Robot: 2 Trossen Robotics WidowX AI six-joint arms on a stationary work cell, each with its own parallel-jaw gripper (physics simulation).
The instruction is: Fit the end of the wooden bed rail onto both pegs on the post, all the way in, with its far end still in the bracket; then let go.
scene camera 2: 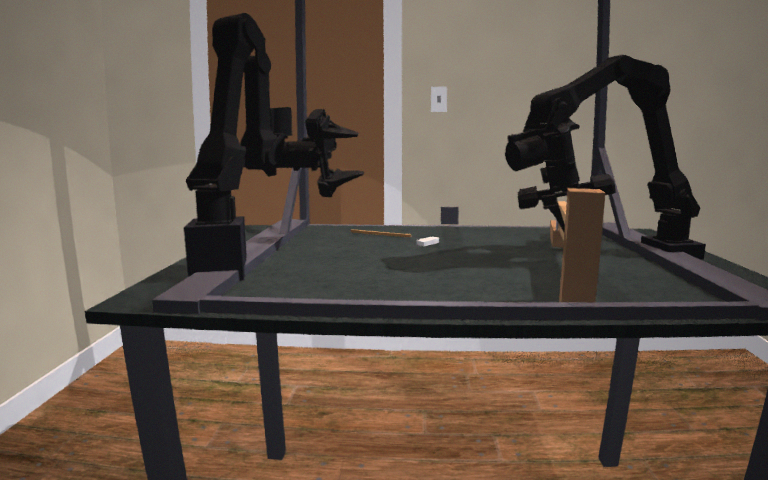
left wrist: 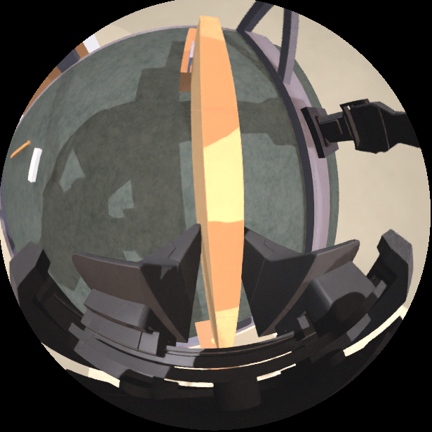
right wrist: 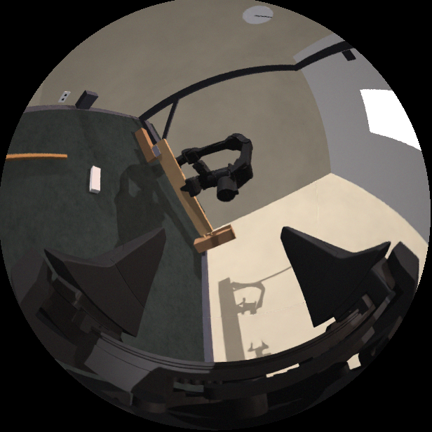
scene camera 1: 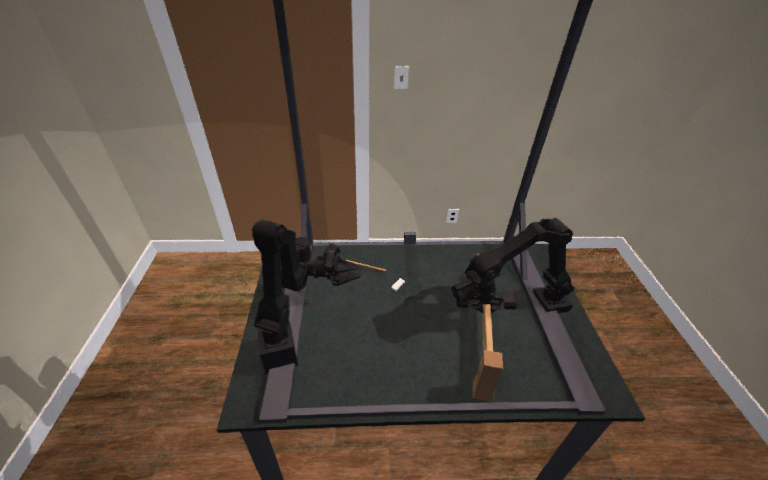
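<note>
The wooden rail runs from the far block toward the upright near post. In the right wrist view its near end is close to the post, with small peg-like pieces showing at the joint; how deep they sit cannot be told. Its far end is beside the grey bracket; its seating is partly hidden. My left gripper is shut on the rail. My right gripper is open and empty, away from the rail.
A small white block and a thin orange stick lie on the dark mat between the arms. A grey frame bar runs along the front edge near the post.
</note>
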